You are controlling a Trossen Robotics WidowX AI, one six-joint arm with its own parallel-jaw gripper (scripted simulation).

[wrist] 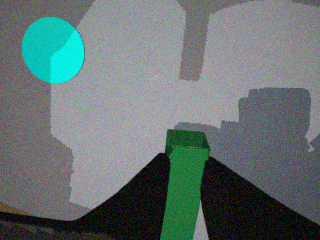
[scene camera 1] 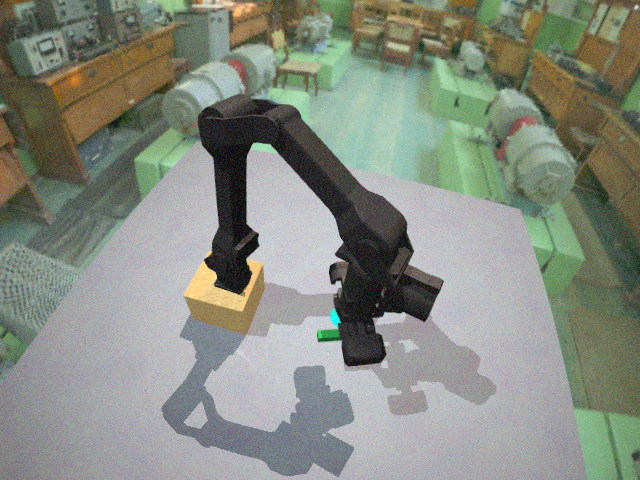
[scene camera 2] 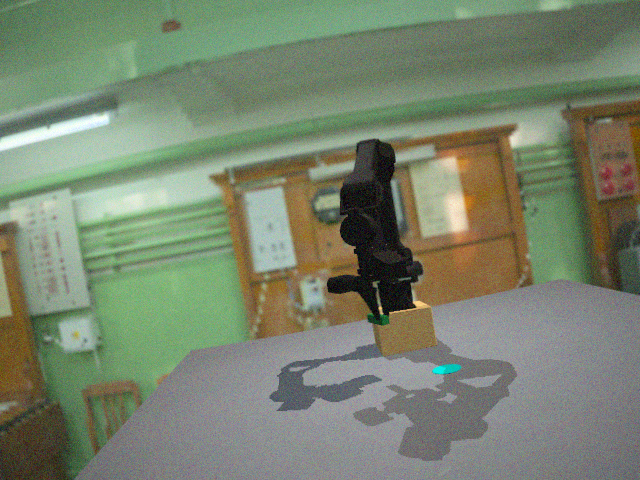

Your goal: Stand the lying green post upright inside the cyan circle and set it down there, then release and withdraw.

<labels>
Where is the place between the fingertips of the gripper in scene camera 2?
382, 319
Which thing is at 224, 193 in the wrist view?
The gripper.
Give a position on a cyan circle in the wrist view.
53, 50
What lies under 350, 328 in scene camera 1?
The gripper.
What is the gripper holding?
A green post.
</labels>
